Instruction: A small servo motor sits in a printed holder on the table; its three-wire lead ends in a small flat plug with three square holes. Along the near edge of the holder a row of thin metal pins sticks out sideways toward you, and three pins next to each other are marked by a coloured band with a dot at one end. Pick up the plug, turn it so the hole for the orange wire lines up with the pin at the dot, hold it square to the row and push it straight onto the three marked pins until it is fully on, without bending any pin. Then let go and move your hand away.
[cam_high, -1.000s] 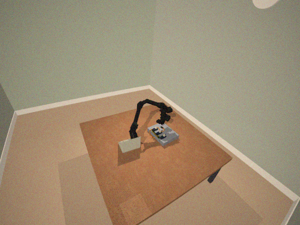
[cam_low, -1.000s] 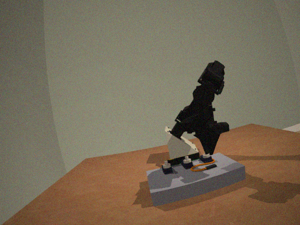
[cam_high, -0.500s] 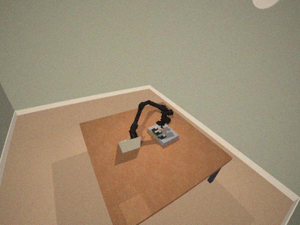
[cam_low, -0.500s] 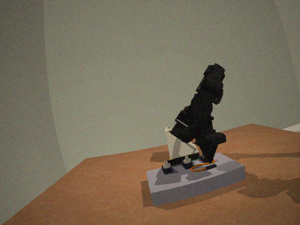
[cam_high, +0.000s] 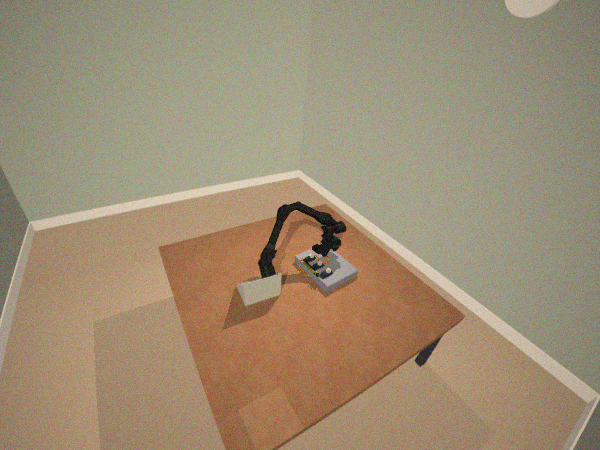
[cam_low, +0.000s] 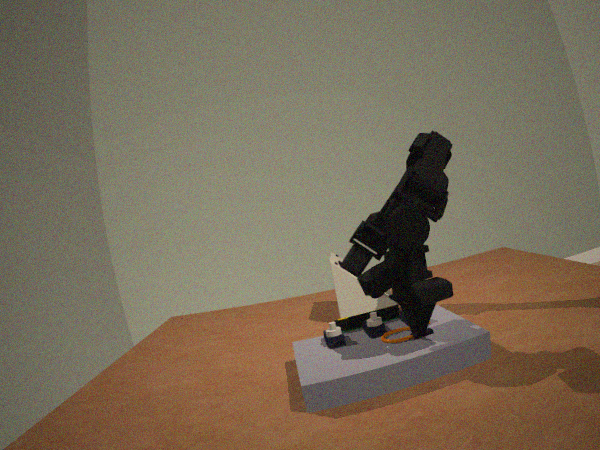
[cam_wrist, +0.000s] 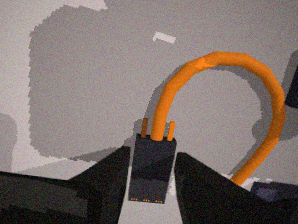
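Now: gripper tip 14 cm past the yellow band, 11 cm to the left of it and 2 cm below it. Round my gripper tip: dark strip: 15 cm behind, 6 cm to the right, 1 cm above.
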